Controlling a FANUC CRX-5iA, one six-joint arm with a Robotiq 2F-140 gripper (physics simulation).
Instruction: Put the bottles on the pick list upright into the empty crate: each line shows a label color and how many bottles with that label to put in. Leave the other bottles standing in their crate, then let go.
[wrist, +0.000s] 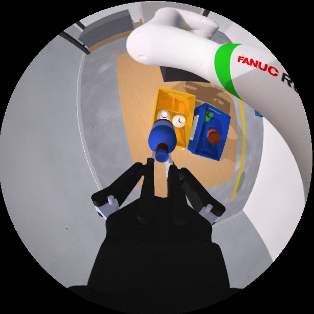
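Observation:
My gripper is shut on a blue bottle, near its cap, and holds it in front of the near left part of the yellow crate. Two white bottles stand side by side in compartments of the yellow crate. The blue crate stands to the right and holds a green bottle and a dark red bottle. The held bottle hides the near left corner of the yellow crate, and its lower end is hidden from view. Text of a pick list cannot be read.
Both crates stand on a wooden table. A white card shows between the crates. The white robot arm spans the top and right. A dark block lies beyond the yellow crate. A grey bench stands at the upper left.

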